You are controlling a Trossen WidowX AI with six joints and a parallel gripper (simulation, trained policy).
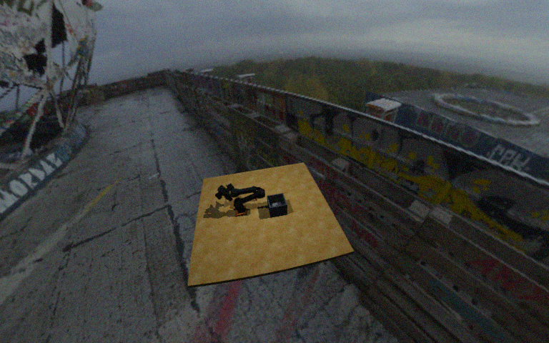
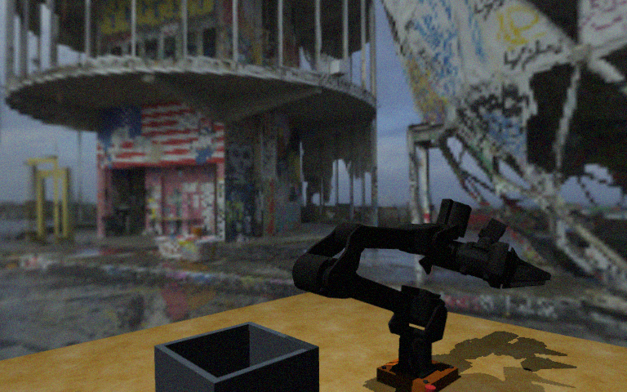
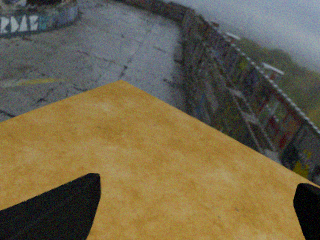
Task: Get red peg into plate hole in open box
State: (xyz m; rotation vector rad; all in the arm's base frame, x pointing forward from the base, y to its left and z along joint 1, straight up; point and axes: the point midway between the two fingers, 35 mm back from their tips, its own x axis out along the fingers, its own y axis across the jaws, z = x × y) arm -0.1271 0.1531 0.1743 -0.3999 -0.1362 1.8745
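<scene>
Right now my gripper tip is 30 cm short of the red peg, 7 cm to the left of it and 15 cm above it. Also, from my gripper tip: grey plate: 48 cm ahead, 26 cm to the right, 14 cm below.
</scene>
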